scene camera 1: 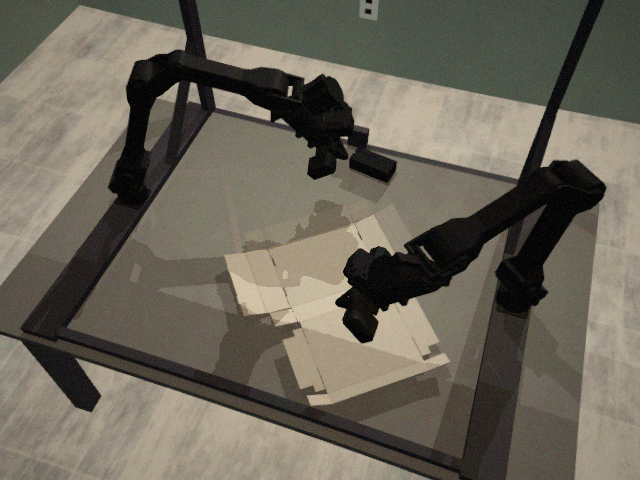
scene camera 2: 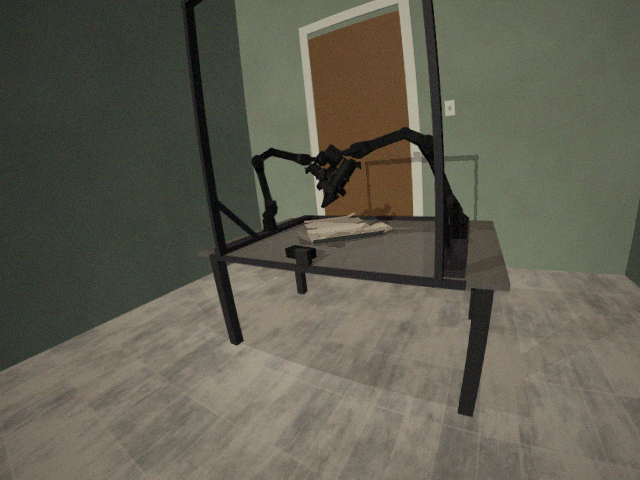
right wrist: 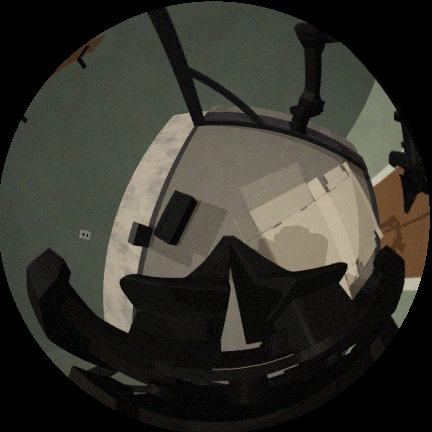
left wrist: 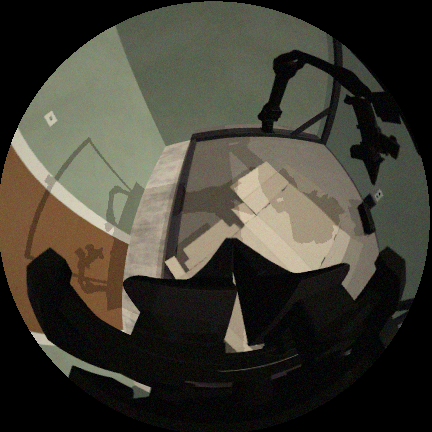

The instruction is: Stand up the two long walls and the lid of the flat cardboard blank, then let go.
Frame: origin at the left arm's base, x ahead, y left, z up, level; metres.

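Where they show: left gripper, fingertip midpoint: [scene camera 1: 336, 303] [left wrist: 229, 242]; right gripper, fingertip midpoint: [scene camera 1: 346, 158] [scene camera 2: 322, 207] [right wrist: 227, 240] [left wrist: 372, 183]; left arm's base at its link origin: [scene camera 1: 513, 302] [scene camera 2: 270, 230] [right wrist: 296, 127]; right arm's base at its link origin: [scene camera 1: 133, 197] [scene camera 2: 457, 236] [left wrist: 266, 130].
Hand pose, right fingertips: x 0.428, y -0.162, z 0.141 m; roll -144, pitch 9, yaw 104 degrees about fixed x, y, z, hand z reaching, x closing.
Note:
Each offset is from my right fingertips to the top centre of the thing. "spot": to the spot under its first point.
The pale cardboard blank [scene camera 1: 315, 258] [scene camera 2: 336, 227] [left wrist: 310, 215] [right wrist: 285, 215] lies opened out on the table. Its lid @[spot: 0.150 m back, 0.393 m left, 0.142 m down] [scene camera 1: 356, 356] spreads toward the front edge, with the end strip @[0.208 m back, 0.429 m left, 0.117 m down] [scene camera 1: 382, 379] slightly raised and casting shadow. The middle long wall [scene camera 1: 323, 308] lies low between base and lid. The far long wall is in shade and its angle is unclear. My left gripper [scene camera 1: 337, 302] [left wrist: 229, 242] [right wrist: 405, 212] is shut and empty above the lid side. My right gripper [scene camera 1: 343, 155] [scene camera 2: 324, 205] [left wrist: 372, 183] [right wrist: 227, 240] is shut and empty, raised beyond the blank's far edge.
A black block @[0.032 m back, 0.134 m right, 0.125 m down] [scene camera 1: 373, 165] [scene camera 2: 300, 252] [left wrist: 367, 217] [right wrist: 175, 217] is mounted at the table's far edge in scene camera 1. Dark frame posts [scene camera 1: 560, 98] [scene camera 2: 203, 129] rise at the table's corners. Arm shadows cross the blank and table.

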